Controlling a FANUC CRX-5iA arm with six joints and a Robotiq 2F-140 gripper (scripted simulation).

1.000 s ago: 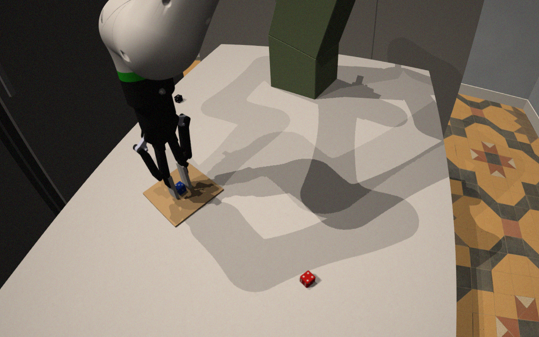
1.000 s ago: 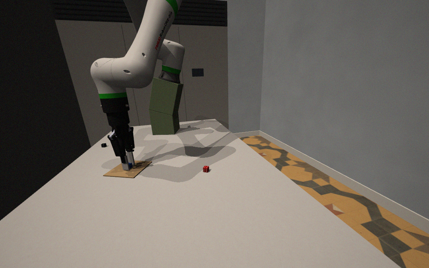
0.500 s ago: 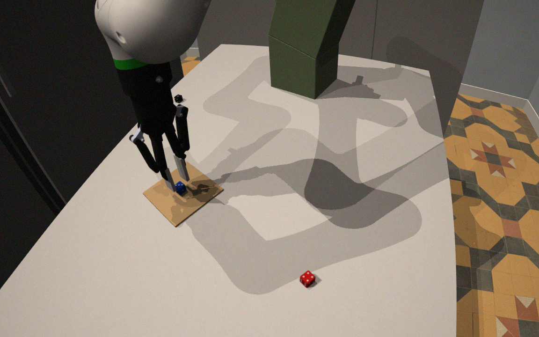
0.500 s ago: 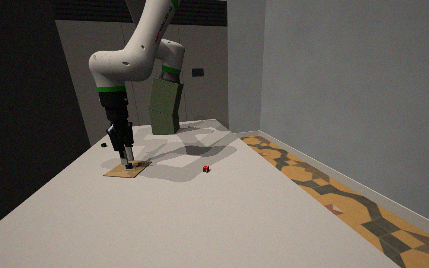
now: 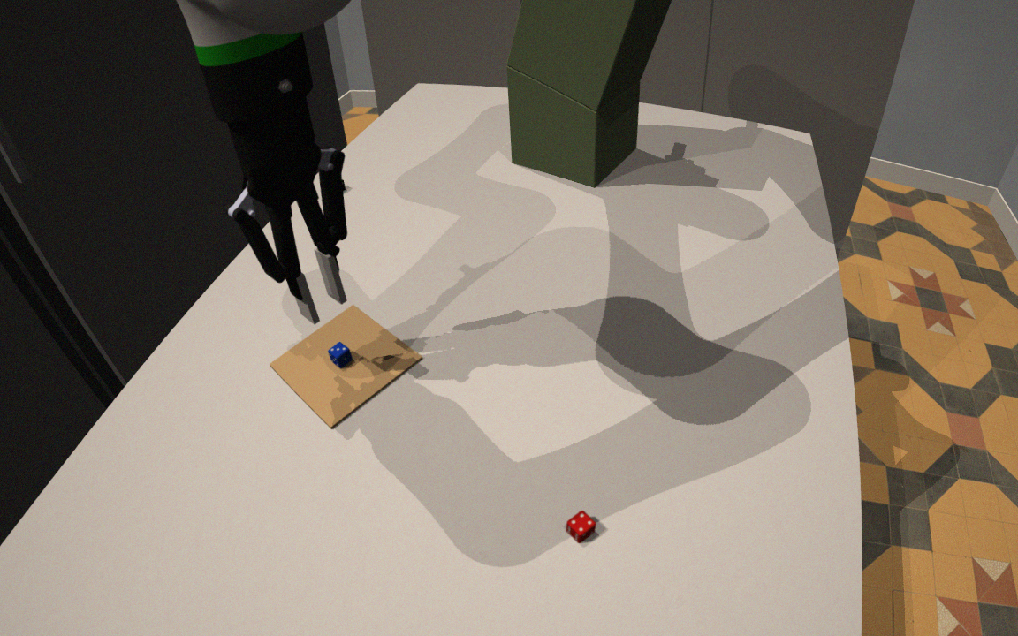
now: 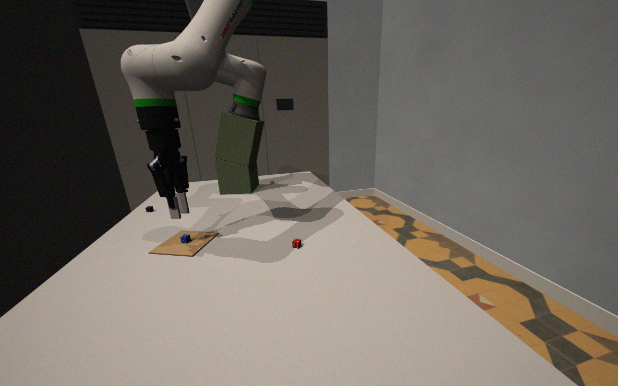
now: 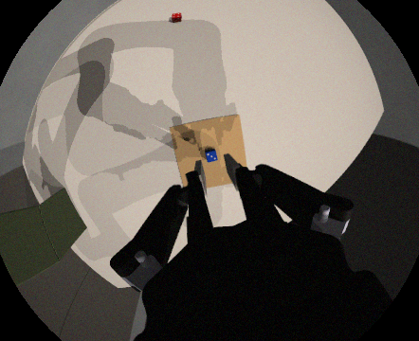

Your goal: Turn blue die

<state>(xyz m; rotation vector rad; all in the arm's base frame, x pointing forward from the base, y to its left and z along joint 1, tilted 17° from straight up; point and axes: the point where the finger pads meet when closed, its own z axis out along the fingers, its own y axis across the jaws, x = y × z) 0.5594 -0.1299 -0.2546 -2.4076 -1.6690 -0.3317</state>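
Right now the blue die is 110 mm below my hand. From my hand the other things lie so: mat: 120 mm below; then red die: 120 mm ahead, 330 mm to the left, 110 mm below; then black die: 340 mm behind, 230 mm to the right, 110 mm below.
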